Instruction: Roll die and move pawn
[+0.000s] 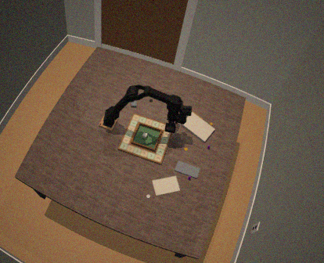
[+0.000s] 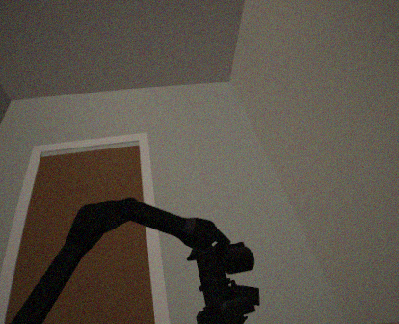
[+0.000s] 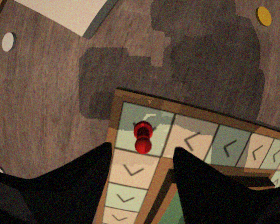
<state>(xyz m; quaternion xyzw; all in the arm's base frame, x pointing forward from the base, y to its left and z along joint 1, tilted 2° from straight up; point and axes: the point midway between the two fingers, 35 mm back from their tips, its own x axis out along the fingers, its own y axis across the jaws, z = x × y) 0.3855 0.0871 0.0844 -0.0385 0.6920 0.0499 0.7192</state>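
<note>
My gripper tip is now 2 cm above the red pawn. Also, from my gripper tip: white die (13 cm behind, 11 cm to the right, 2 cm below); then grey card (24 cm to the right, 18 cm ahead, 5 cm below); then small grey block (28 cm behind, 12 cm to the left, 4 cm below).
</note>
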